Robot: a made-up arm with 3 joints. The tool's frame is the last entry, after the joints.
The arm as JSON. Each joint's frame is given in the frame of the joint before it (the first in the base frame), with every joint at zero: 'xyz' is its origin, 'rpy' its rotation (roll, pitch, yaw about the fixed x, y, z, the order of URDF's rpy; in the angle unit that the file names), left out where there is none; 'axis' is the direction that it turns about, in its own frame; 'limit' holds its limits. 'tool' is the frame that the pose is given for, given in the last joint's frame.
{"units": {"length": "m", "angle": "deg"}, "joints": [
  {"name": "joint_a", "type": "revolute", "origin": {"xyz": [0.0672, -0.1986, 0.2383], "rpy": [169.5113, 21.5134, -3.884]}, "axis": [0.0, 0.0, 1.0], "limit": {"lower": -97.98, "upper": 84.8}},
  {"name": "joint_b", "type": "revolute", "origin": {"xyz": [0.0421, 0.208, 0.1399], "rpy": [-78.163, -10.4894, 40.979]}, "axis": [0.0, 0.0, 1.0], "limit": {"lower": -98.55, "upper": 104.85}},
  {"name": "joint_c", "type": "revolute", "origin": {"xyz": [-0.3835, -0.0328, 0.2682], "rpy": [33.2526, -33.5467, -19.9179]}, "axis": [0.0, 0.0, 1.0], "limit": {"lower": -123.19, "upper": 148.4}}
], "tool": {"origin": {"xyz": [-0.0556, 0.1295, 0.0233], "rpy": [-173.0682, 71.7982, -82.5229]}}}
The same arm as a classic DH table. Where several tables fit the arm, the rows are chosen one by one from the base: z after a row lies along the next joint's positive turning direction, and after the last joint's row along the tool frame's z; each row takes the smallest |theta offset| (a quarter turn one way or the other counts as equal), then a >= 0, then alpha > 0; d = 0 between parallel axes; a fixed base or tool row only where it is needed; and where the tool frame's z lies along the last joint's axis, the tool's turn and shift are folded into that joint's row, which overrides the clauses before.
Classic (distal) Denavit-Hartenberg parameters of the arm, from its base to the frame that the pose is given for. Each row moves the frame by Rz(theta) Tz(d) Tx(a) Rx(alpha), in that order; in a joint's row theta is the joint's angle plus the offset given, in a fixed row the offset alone. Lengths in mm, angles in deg.
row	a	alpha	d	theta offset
base (fixed)	209.1	156.18	273.1	-67.10
joint_a	173.0	-78.36	152.7	-22.05
joint_b	-163.1	45.82	54.8	-70.75
joint_c	-55.2	-108.06	551.8	50.59
tool (fixed)	0.0	0.00	136.4	87.73
Joint limits (deg, base to tool): -97.98..84.80 -98.55..104.85 -123.19..148.40

